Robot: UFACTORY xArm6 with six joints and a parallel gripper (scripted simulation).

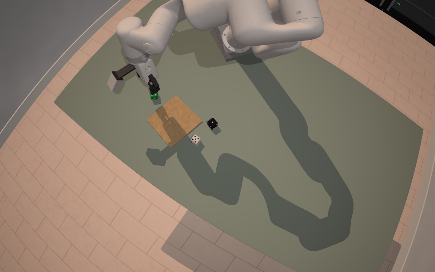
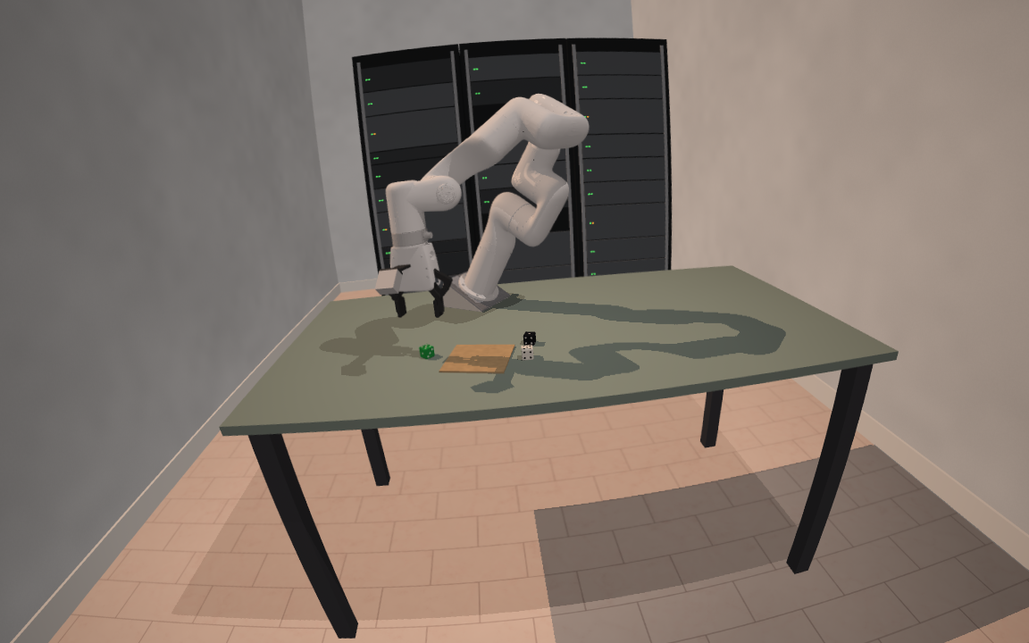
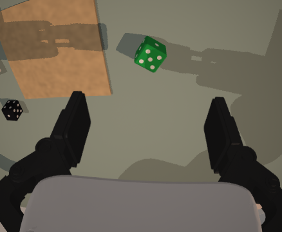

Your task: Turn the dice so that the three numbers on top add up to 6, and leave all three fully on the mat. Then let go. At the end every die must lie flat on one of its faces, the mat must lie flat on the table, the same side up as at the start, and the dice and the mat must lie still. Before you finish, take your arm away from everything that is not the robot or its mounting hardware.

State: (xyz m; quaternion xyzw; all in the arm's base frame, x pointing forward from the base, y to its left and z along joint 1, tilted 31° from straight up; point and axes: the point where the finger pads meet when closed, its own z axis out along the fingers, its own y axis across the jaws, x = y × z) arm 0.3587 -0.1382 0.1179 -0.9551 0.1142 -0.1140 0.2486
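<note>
Right now the green die is 10 cm below my hand. Also, from my hand: white die: 2 cm ahead, 23 cm to the left, 10 cm below; black die: 6 cm behind, 23 cm to the left, 10 cm below; brown mat: 2 cm ahead, 12 cm to the left, 11 cm below.
</note>
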